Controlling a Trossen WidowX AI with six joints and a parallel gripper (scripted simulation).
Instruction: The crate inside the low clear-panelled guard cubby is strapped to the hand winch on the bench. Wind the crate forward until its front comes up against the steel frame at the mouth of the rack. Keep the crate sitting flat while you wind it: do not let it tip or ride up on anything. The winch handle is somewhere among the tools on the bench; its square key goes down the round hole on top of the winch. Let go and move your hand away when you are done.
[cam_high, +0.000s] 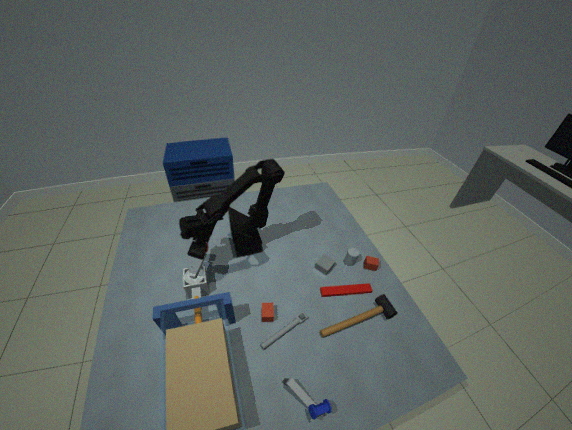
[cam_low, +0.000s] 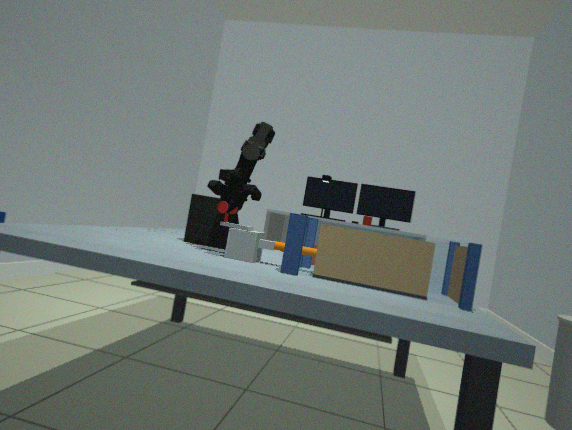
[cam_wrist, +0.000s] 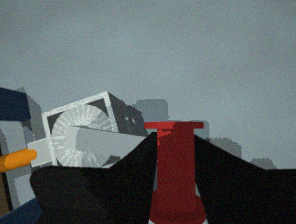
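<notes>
Now: the red-knobbed winch handle 4 cm ahead of my gripper tip and 3 cm below it. The rest, counted from my gripper tip: grey winch: 10 cm below, 8 cm ahead, 3 cm to the right; clear-panelled cubby: 50 cm ahead, 4 cm to the right, 2 cm below; red knob: 2 cm to the left, 1 cm ahead.
</notes>
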